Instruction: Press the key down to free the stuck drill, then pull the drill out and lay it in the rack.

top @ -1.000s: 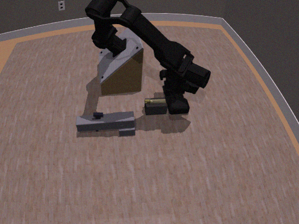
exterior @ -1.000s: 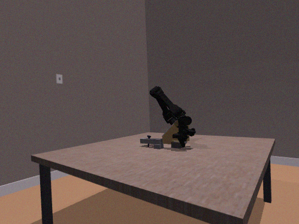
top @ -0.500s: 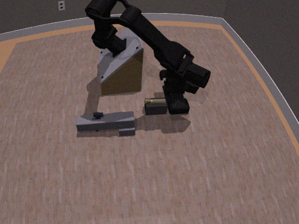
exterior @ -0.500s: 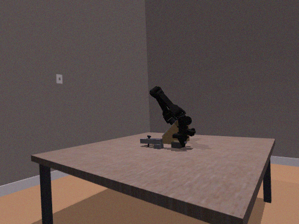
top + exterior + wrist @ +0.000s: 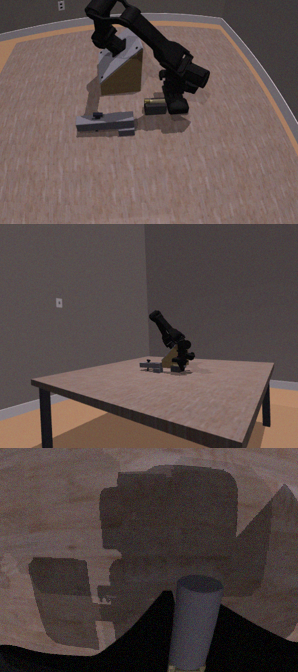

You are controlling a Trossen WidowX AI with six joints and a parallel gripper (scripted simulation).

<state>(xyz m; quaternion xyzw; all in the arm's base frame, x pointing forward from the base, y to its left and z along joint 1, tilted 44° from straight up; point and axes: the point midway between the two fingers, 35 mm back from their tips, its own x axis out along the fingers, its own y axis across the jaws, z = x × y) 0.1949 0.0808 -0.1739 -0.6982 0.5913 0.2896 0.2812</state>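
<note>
Right now my gripper tip is 4 cm to the left of the short bit and 3 cm below it. The rest, counted from my gripper tip: dark rack 5 cm to the right, 1 cm above; then grey housing block 21 cm to the right, 9 cm ahead, 3 cm above; then dark key 24 cm to the right, 9 cm ahead, 4 cm above.
</note>
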